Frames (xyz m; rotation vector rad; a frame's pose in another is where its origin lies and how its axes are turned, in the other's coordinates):
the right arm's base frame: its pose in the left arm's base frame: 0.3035 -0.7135 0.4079 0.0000 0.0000 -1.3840
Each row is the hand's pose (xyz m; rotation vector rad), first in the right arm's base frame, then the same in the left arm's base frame.
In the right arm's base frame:
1: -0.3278 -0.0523 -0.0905 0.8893 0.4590 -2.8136
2: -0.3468 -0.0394 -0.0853 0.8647 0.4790 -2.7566
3: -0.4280 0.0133 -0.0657 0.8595 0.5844 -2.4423
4: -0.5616 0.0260 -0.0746 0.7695 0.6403 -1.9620
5: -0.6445 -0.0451 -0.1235 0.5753 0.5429 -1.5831
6: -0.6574 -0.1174 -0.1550 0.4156 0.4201 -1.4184
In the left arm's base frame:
1: 0.1912 -0.4011 0.3174 -0.7760 0.1699 1.8372
2: 0.2004 -0.3800 0.3226 -0.7924 0.1492 1.8943
3: 0.2371 -0.2905 0.3422 -0.9642 0.0917 2.1448
4: 0.2248 -0.1568 0.3333 -1.1589 -0.0023 2.5744
5: 0.1395 -0.0886 0.2844 1.0537 0.0680 -2.8609
6: 0.0661 -0.0893 0.2529 0.7665 0.0760 -2.7458

